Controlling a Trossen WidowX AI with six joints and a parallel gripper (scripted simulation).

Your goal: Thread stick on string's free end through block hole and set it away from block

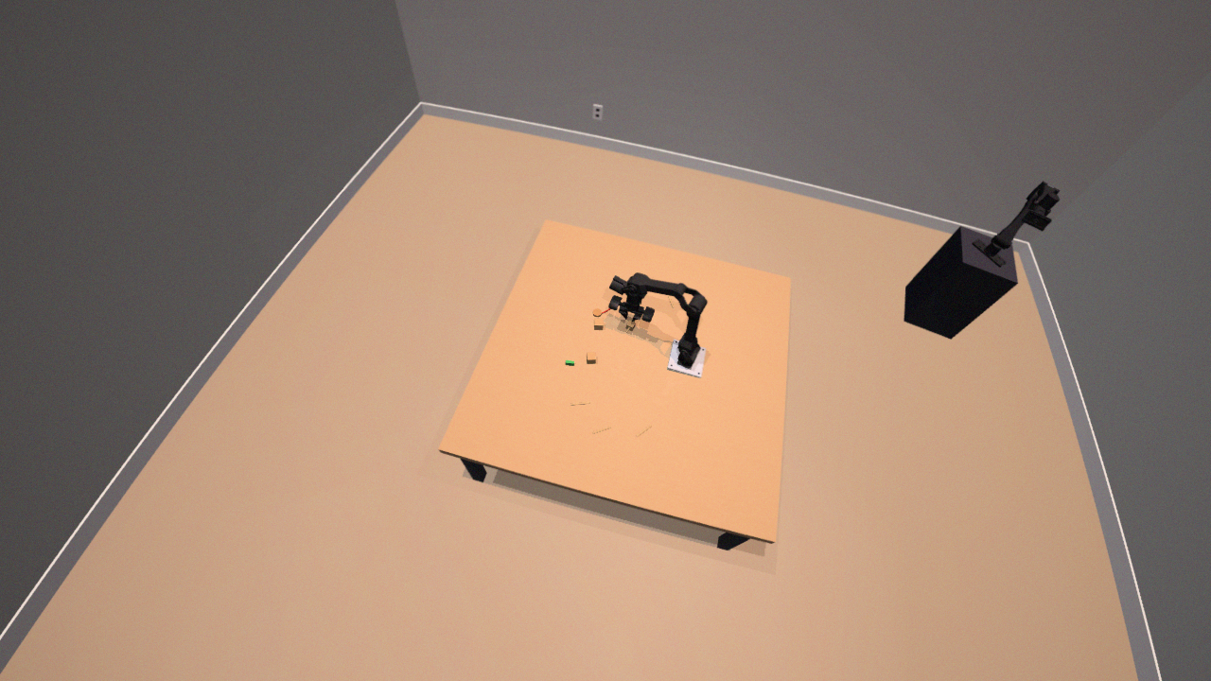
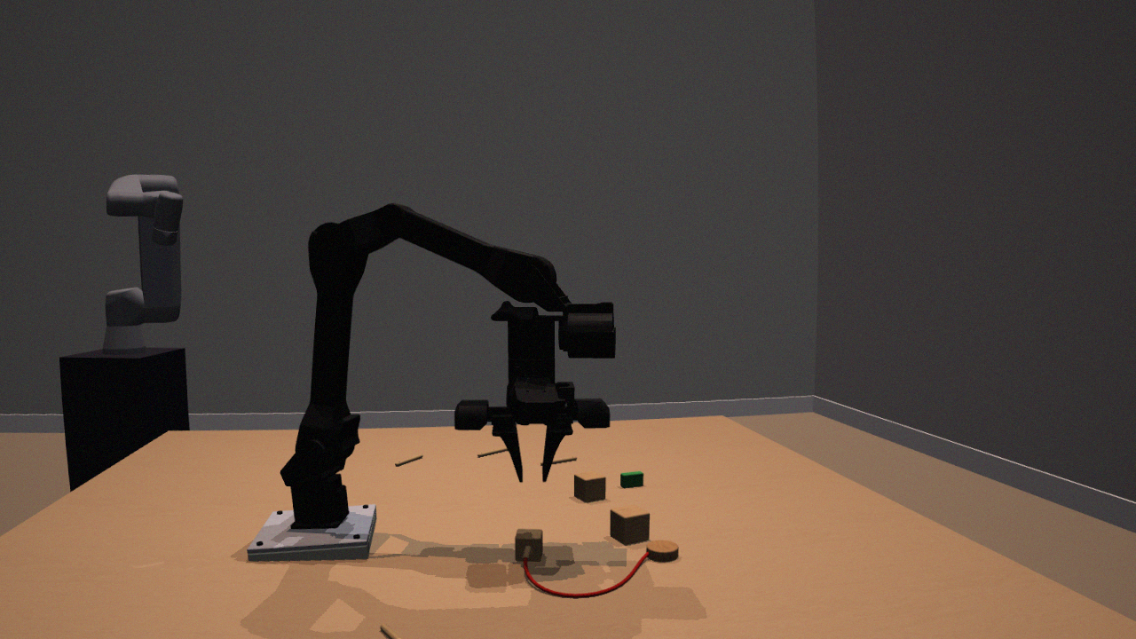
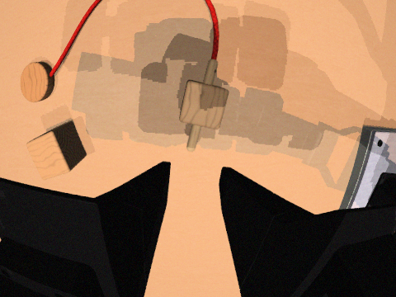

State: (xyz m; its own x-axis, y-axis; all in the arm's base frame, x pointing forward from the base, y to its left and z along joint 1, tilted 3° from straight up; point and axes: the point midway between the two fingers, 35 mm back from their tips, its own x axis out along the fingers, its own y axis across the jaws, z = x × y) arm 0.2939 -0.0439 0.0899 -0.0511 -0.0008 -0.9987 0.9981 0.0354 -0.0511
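My gripper tip is 80 mm above the thin wooden stick, 40 mm to the left of it and 10 mm past it. Round my gripper tip: round wooden button (160 mm ahead, 80 mm below, 30 mm to the right); then small green block (260 mm to the left, 160 mm ahead, 80 mm below).
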